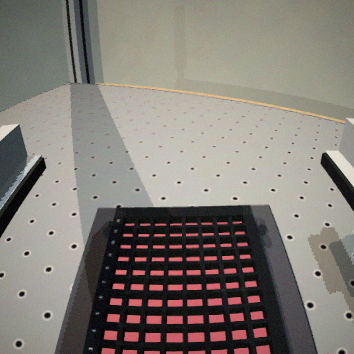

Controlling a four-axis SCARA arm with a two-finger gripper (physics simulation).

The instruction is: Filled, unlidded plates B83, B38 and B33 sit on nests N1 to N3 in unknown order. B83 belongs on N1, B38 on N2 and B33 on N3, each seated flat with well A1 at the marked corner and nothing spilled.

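Places are measured from the arm's base along level axes (x ahead, y left, z up), in centimetres.
Where they show: gripper, fingertip midpoint: (181,138).
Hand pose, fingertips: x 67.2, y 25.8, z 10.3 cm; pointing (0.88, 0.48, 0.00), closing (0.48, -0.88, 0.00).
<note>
Each offset is from my fingertips to the top centre of the thing. "pt": to the spot under its first point. Level surfaces: height alone.
A black plate @(dx -2.0, dy -1.1, dz -6.4 cm) (114,260) with rows of pink-red filled wells shows at the bottom centre, its near end cut off by the frame. Small marks run along its left rim, too small to read, and neither its label nor well A1 shows. It lies within a dark grey nest @(pt dx +2.5, dy -5.1, dz -7.8 cm) (286,270), whose borders show on both sides. The plate looks level, but whether it is fully seated is hard to tell. My gripper (181,138) is open, its fingers wide apart at the left and right edges, above the plate and clear of its sides. The other two plates do not show.
A pale deck @(dz -9.0 cm) (240,165) with a grid of small holes spreads around the nest. A dark upright post (82,40) stands at the back left, before a beige wall (240,45) with a yellow line at its foot. A brownish-grey patch @(pt dx +5.3, dy -7.5, dz -9.0 cm) (326,260) shows at the right.
</note>
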